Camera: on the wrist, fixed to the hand. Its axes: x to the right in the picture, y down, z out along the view.
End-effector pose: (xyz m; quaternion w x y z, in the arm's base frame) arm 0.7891 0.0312 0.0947 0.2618 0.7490 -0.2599 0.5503
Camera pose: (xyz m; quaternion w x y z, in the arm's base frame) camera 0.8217 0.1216 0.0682 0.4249 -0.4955 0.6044 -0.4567
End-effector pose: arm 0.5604 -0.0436 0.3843 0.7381 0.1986 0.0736 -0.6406
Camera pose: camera 0.4722 -0.0163 0.3466 0.8954 0.2277 -0.3824 0.0150
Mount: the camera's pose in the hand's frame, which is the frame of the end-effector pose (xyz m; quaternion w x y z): -0.0262 -0.0907 -0.0321 0.6683 0.2341 -0.1993 0.6773
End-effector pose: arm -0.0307 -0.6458 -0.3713 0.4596 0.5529 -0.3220 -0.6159
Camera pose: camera -0.0193 -0.5845 -0.4491 0.5307 0.1363 -0.8255 -0.1351
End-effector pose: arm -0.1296 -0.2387 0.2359 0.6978 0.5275 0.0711 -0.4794
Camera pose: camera -0.1979 -0.1959 0.1773 0.6817 0.4685 -0.5611 0.0305
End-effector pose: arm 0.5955 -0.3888 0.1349 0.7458 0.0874 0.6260 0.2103
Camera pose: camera 0.5795 -0.4854 0.1162 0.4603 0.6990 0.2598 0.4817
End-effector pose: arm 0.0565 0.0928 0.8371 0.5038 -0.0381 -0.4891 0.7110
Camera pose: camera 0.1485 0.0954 0.8755 0.2334 0.0971 0.2350 -0.9385
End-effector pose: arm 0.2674 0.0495 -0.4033 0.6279 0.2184 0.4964 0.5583
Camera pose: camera 0.2865 -0.0090 -0.4817 0.0893 0.7404 0.1894 0.6387
